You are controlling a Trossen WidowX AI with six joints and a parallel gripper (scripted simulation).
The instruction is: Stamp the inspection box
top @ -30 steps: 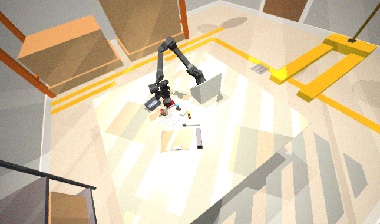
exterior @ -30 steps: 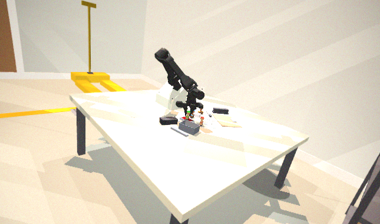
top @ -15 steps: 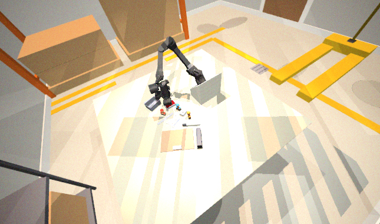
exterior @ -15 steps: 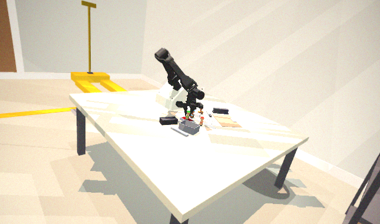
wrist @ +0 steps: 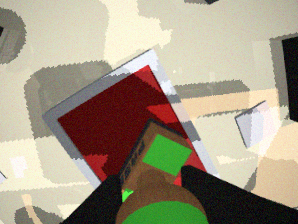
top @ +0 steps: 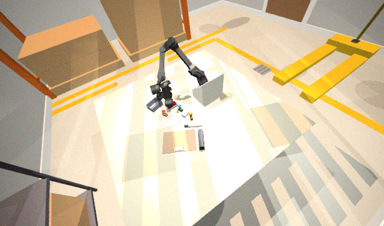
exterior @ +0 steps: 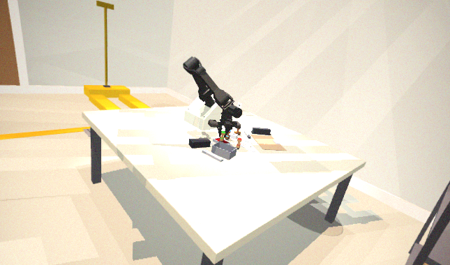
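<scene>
My gripper tip is 3 cm above the red ink pad. Also, from my gripper tip: blue stamp (9 cm to the left, 4 cm behind, 2 cm below); then red stamp (9 cm ahead, 6 cm to the left, 2 cm below); then green stamp (right at my gripper tip).
</scene>
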